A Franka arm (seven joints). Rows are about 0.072 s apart.
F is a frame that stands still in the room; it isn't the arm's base.
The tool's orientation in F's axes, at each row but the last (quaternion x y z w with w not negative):
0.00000, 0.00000, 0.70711, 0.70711
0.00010, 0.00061, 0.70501, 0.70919
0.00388, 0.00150, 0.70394, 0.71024
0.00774, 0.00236, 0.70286, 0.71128
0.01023, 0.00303, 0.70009, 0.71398
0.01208, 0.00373, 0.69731, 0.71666
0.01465, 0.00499, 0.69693, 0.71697
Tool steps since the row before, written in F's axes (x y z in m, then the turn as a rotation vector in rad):
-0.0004, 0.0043, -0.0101, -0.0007, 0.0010, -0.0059
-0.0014, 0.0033, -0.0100, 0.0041, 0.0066, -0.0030
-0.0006, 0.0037, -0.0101, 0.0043, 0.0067, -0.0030
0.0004, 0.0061, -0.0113, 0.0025, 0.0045, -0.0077
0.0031, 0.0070, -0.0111, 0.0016, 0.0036, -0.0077
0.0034, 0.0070, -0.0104, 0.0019, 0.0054, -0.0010
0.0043, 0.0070, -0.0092, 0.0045, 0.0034, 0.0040
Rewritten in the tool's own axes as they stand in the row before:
0.0043, 0.0004, -0.0101, 0.0010, 0.0007, -0.0059
0.0033, 0.0014, -0.0100, 0.0066, -0.0041, -0.0030
0.0037, 0.0006, -0.0101, 0.0067, -0.0043, -0.0030
0.0060, -0.0005, -0.0113, 0.0045, -0.0026, -0.0077
0.0069, -0.0032, -0.0111, 0.0036, -0.0017, -0.0077
0.0070, -0.0034, -0.0104, 0.0054, -0.0018, -0.0010
0.0070, -0.0044, -0.0092, 0.0036, -0.0043, 0.0041

